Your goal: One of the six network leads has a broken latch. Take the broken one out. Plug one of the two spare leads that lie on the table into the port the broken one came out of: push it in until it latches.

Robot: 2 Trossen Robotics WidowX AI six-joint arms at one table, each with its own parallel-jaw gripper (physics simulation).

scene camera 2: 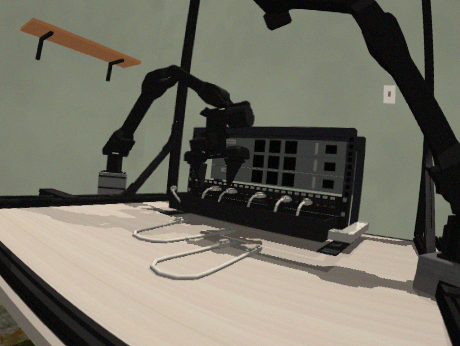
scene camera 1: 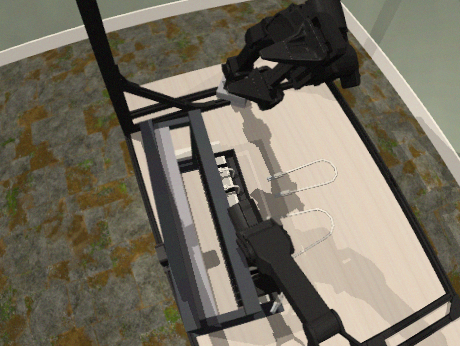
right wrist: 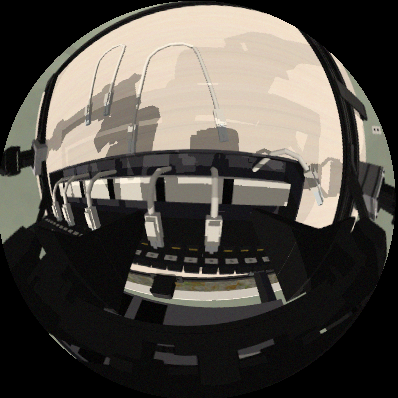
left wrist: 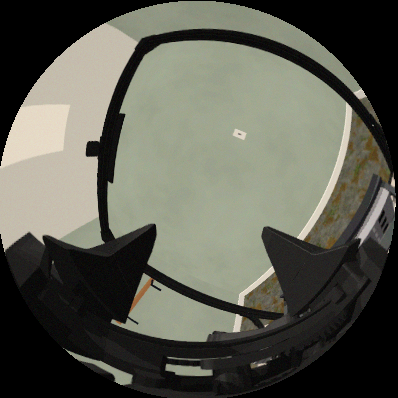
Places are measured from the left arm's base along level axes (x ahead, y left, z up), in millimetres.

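Where they show: left gripper, fingertip midpoint: (scene camera 1: 242,73) (left wrist: 211,231); right gripper, fingertip midpoint: (scene camera 2: 214,187) (right wrist: 198,214); left arm's base, link origin: (right wrist: 32,156); right arm's base, link origin: (scene camera 2: 113,172).
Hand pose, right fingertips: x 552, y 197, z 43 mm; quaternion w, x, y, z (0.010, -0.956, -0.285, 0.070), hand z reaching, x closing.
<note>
Each offset is from my right fingertips to the top centre of the thing. "spot": to the spot under its first point.
My right gripper (scene camera 2: 215,183) (right wrist: 198,214) is open above the port row at the rack's front. Two white plugged leads @(dy -46, dx -21, dz +2 mm) (right wrist: 154,230) @(dy -17, dx +25, dz +2 mm) (right wrist: 213,232) show between its spread fingers, apparently ungripped. More plugged leads @(spot: dy -73, dx -112, dz -7 mm) (scene camera 2: 257,196) (right wrist: 91,217) stand along the row. A loose-looking white lead @(spot: dy +90, dx +92, dz -13 mm) (scene camera 1: 276,303) (scene camera 2: 174,193) (right wrist: 318,194) lies at the rack's end near the right arm; its latch is too small to judge. Two spare leads @(spot: dy +194, dx -355, dz -87 mm) (scene camera 1: 336,172) @(spot: dy +208, dx -184, dz -87 mm) (scene camera 1: 332,223) lie looped on the table, also seen in the right wrist view (right wrist: 96,70) (right wrist: 175,45). My left gripper (left wrist: 211,231) is open and empty, away from the leads.
The dark rack @(dy -112, dx -52, dz +169 mm) (scene camera 1: 197,135) (scene camera 2: 300,131) stands along the table side, with a front bar below the ports. A pale bracket @(spot: dy -212, dx -289, dz -53 mm) (scene camera 2: 348,230) sticks out at its right end in scene camera 2. Black frame posts (scene camera 2: 187,50) rise beside it. The left arm is folded high.
</note>
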